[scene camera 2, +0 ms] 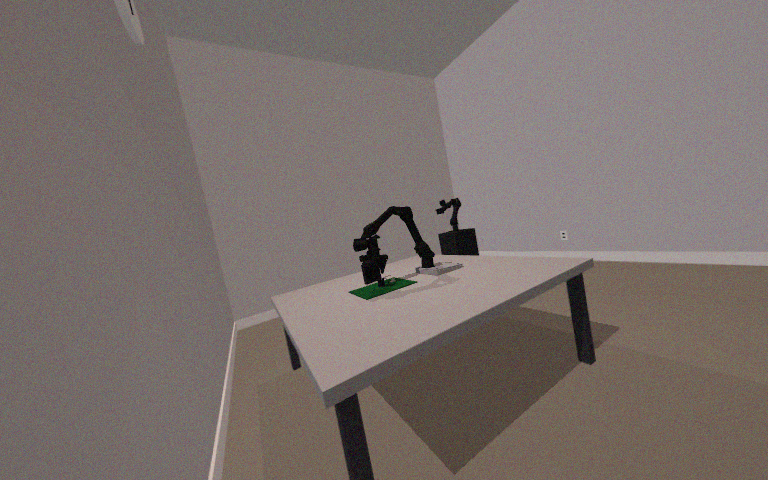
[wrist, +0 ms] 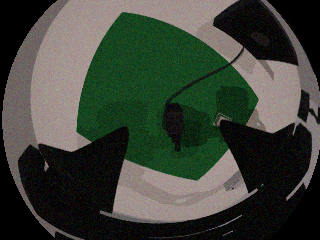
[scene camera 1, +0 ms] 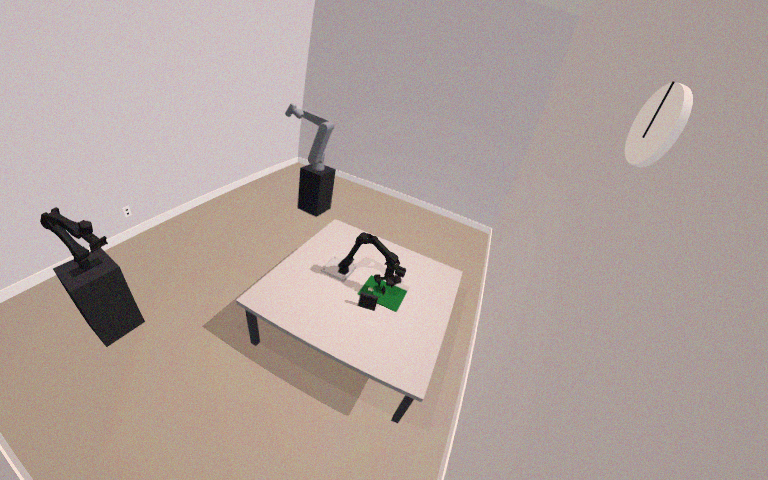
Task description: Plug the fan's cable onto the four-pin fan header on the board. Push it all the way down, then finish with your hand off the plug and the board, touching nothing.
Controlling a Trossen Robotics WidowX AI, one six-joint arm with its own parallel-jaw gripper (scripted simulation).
Labels:
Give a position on a green board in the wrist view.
At 141,62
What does my gripper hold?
Nothing.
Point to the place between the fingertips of my gripper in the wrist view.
176,127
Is my gripper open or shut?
Open.

